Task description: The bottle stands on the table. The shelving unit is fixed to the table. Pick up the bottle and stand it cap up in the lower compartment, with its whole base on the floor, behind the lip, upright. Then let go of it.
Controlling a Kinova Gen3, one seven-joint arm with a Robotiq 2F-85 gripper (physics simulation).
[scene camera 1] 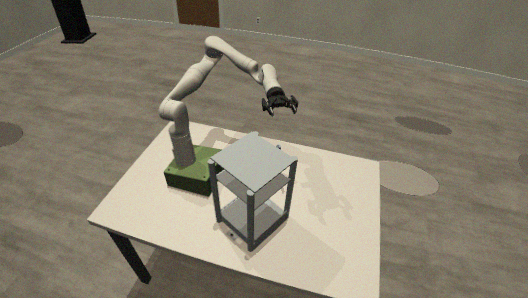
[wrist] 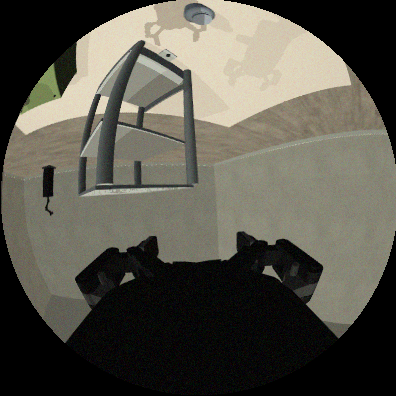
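Pixels of known places: gripper, fingertip midpoint: (scene camera 1: 283, 113) (wrist: 196, 243); arm's base at its link origin: (scene camera 1: 186, 160).
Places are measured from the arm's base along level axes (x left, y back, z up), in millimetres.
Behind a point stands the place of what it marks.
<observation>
The bottle (wrist: 199, 14) is grey-blue and stands on the table at the top edge of the wrist view, seen nearly from above. In the scene view, a small part of it, the cap (scene camera 1: 278, 147) {y -445, x 60, z 84 mm}, shows past the shelving unit's top board; the rest is mostly hidden behind the unit. The grey shelving unit (scene camera 1: 255, 160) {y -367, x -238, z 278 mm} (wrist: 190, 125) {y -506, x -189, z 132 mm} stands upright on the table, with four posts, a top board, a middle shelf and a lower floor with a dark lip. My gripper (scene camera 1: 283, 113) {y -454, x -28, z 345 mm} (wrist: 196, 243) {y -454, x -28, z 345 mm} is open and empty, high above the table and apart from bottle and unit.
The arm's green base block (scene camera 1: 187, 182) {y -32, x -113, z -32 mm} (wrist: 42, 95) stands on the table (scene camera 1: 145, 210) {y 144, x -250, z -103 mm} beside the unit. A small plate with a dark dot (scene camera 1: 231, 235) {y -278, x -328, z -97 mm} (wrist: 168, 54) {y -433, x -126, z -97 mm} lies by the unit's foot. The unit's posts and top board rise between the scene camera and the bottle.
</observation>
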